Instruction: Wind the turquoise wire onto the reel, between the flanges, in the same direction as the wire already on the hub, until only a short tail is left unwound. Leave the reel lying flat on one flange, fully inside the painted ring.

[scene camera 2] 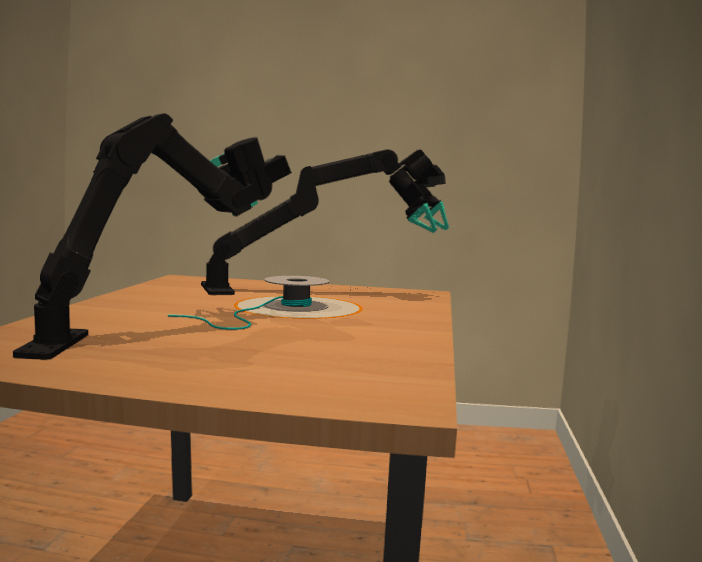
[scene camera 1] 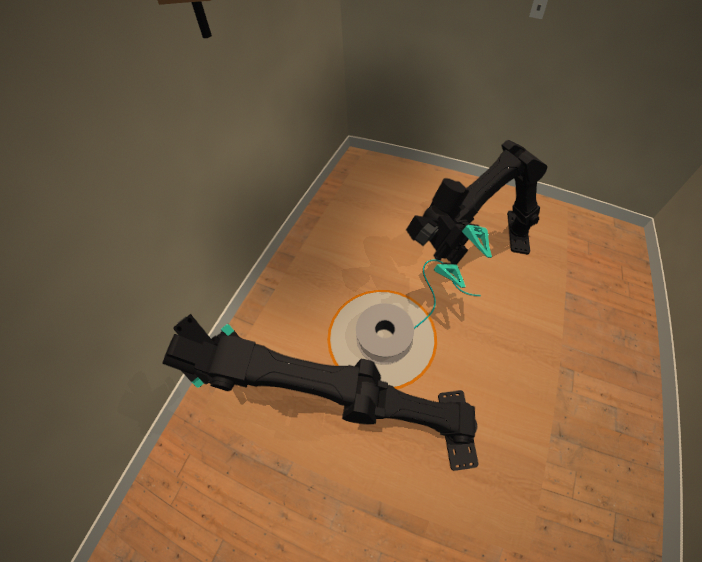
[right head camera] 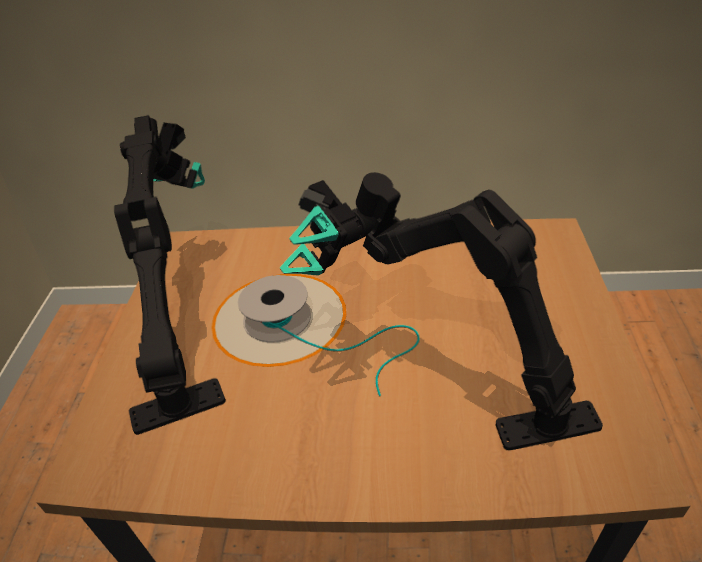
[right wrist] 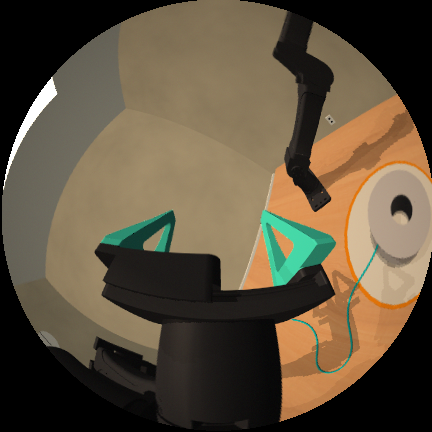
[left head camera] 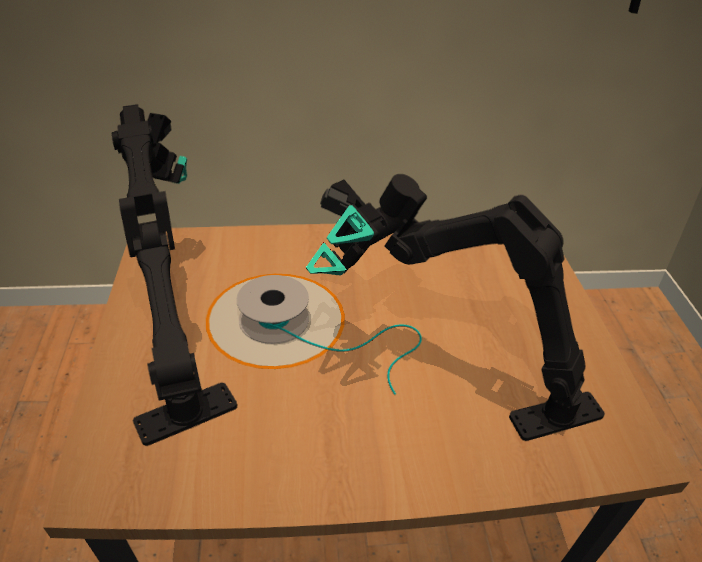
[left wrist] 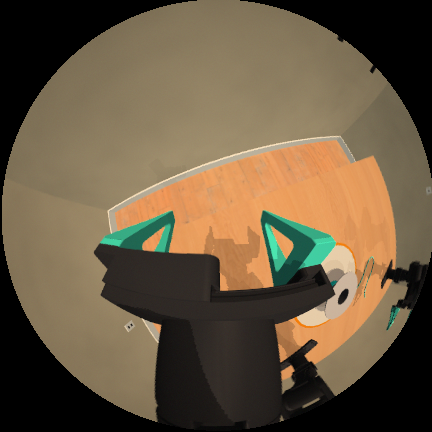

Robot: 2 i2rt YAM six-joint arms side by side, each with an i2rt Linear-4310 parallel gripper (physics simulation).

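Pixels of known places: left gripper, fingertip midpoint: (scene camera 2: 441,230) (right head camera: 189,179) (left head camera: 169,174) (left wrist: 217,214); right gripper, fingertip midpoint: (scene camera 1: 476,273) (right head camera: 286,256) (right wrist: 217,214) (left head camera: 318,256); left arm's base, link origin: (scene camera 2: 217,289) (scene camera 1: 457,429) (right head camera: 177,407) (right wrist: 311,186) (left head camera: 185,414) (left wrist: 295,355); right arm's base, link origin: (scene camera 2: 53,345) (scene camera 1: 518,232) (right head camera: 548,426) (left head camera: 557,416) (left wrist: 386,273).
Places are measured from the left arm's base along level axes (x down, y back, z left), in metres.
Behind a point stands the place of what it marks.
Note:
The grey reel (left head camera: 251,301) @(x -0.065, y -0.170, z -0.232 m) (right head camera: 251,299) @(x -0.064, y -0.176, z -0.233 m) (scene camera 1: 368,336) @(x -0.065, y -0.206, z -0.261 m) (scene camera 2: 296,290) @(x -0.044, y -0.150, z -0.310 m) (right wrist: 380,215) @(x -0.065, y -0.112, z -0.259 m) lies flat on one flange inside the orange painted ring (left head camera: 207,321) @(x -0.001, y -0.227, z -0.142 m) (right head camera: 214,321) @(x 0.000, y -0.222, z -0.140 m) (right wrist: 346,235) @(x 0.000, y -0.024, z -0.221 m). Several turquoise turns show low on its hub in scene camera 2. The loose turquoise wire (left head camera: 345,350) @(x -0.003, y 0.009, z -0.365 m) (right head camera: 339,350) @(x -0.003, y 0.010, z -0.365 m) (scene camera 2: 228,328) @(x -0.003, y 0.052, z -0.537 m) (right wrist: 348,320) @(x -0.003, y 0.011, z -0.411 m) leaves the reel and snakes over the table in an S-curve. My left gripper (scene camera 2: 440,229) @(x -0.191, y -0.589, z -0.201 m) (left wrist: 217,214) @(x -0.191, y -0.589, z -0.201 m) is open and empty, high near the table's far edge. My right gripper (left head camera: 317,255) @(x -0.303, y 0.033, z -0.281 m) (right head camera: 286,255) @(x -0.303, y 0.033, z -0.281 m) (right wrist: 217,214) @(x -0.303, y 0.033, z -0.281 m) is open and empty, raised above the table, apart from reel and wire.
The wooden table (left head camera: 363,456) @(x 0.000, y 0.255, z -0.249 m) (right head camera: 363,456) @(x 0.000, y 0.279, z -0.295 m) carries both black arm bases. The left arm base (left head camera: 219,401) @(x -0.010, y 0.010, z -0.070 m) stands near the ring. The right arm base (left head camera: 585,412) @(x -0.010, y 0.421, z -0.686 m) stands at the right in the left head camera. The right arm arches over the table, with shadows across the wire.

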